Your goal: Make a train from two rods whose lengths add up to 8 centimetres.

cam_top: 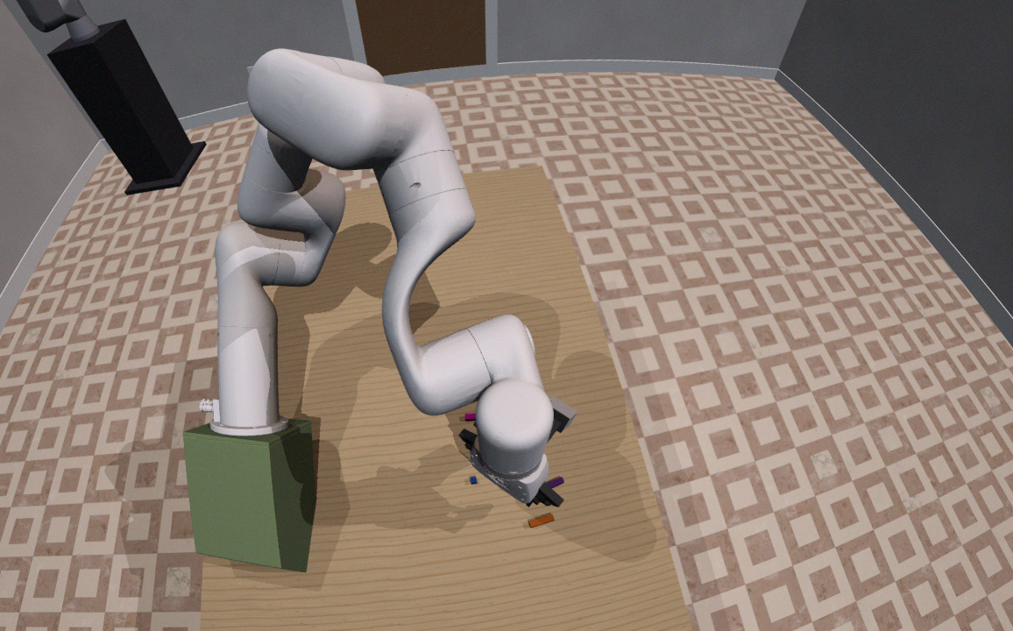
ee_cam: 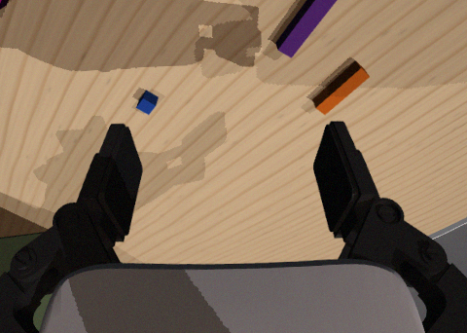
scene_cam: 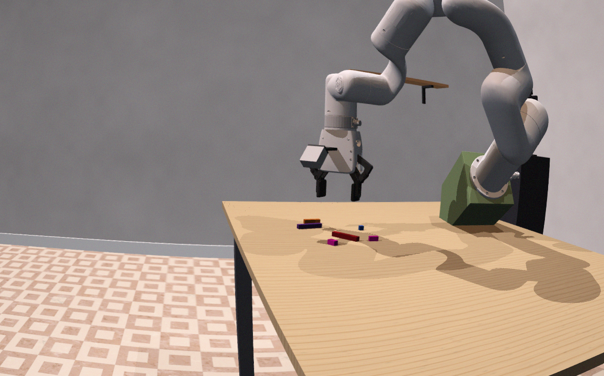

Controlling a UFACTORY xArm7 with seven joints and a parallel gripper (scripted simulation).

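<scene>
Now: hand 6 cm past the magenta rod, 13 cm to the right of it and 7 cm above it. The rest, counted from my hand: small blue rod: 6 cm behind, 2 cm to the left, 7 cm below; purple rod: 6 cm ahead, 7 cm below; orange rod: 5 cm ahead, 6 cm to the right, 7 cm below.
</scene>
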